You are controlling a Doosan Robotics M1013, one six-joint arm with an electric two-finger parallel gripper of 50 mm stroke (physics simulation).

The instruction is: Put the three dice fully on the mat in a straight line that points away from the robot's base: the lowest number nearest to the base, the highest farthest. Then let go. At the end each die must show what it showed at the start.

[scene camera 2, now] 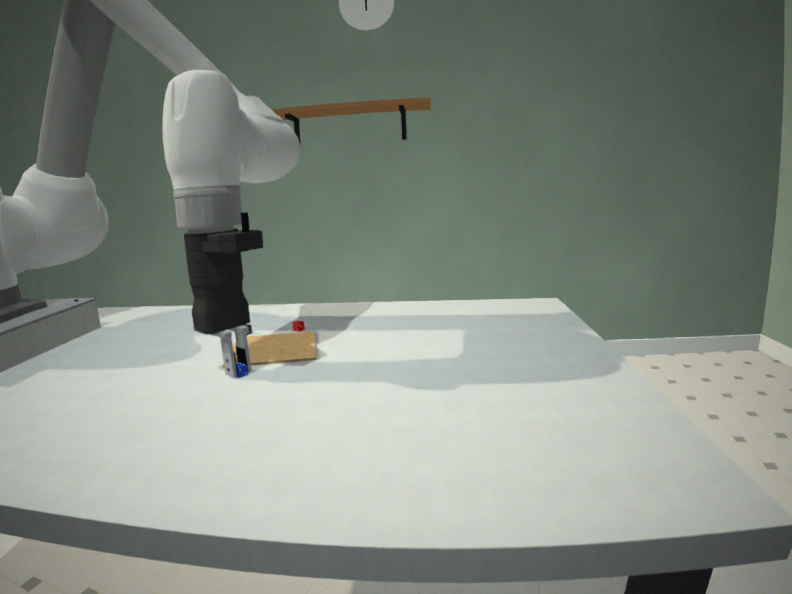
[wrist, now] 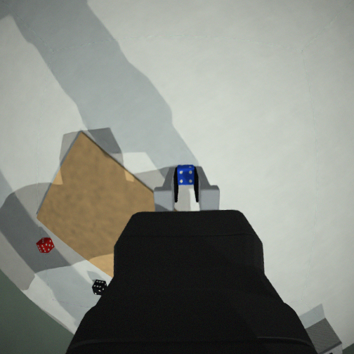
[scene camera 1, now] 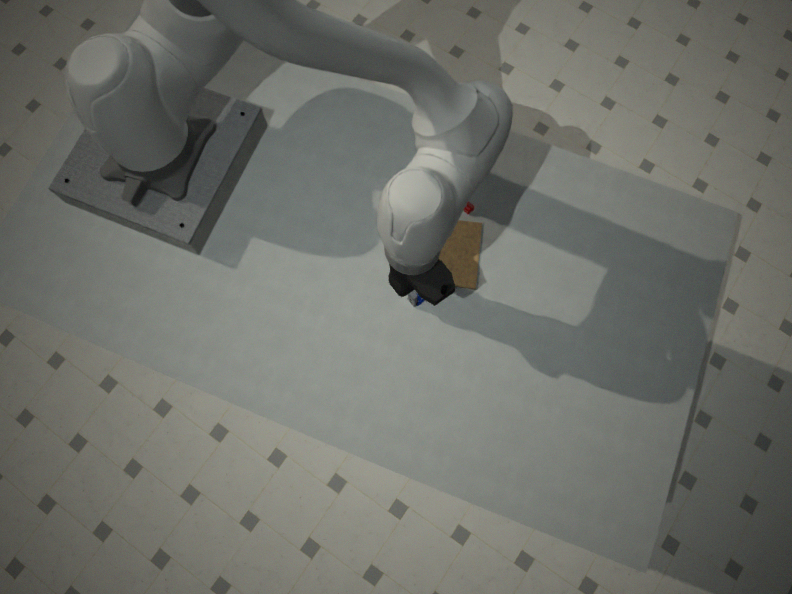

A tan mat shows in scene camera 2, in the wrist view (pixel 92 197) and in scene camera 1. The same spot on the tan mat: (scene camera 2: pixel 290 347) is (scene camera 1: pixel 457 258).
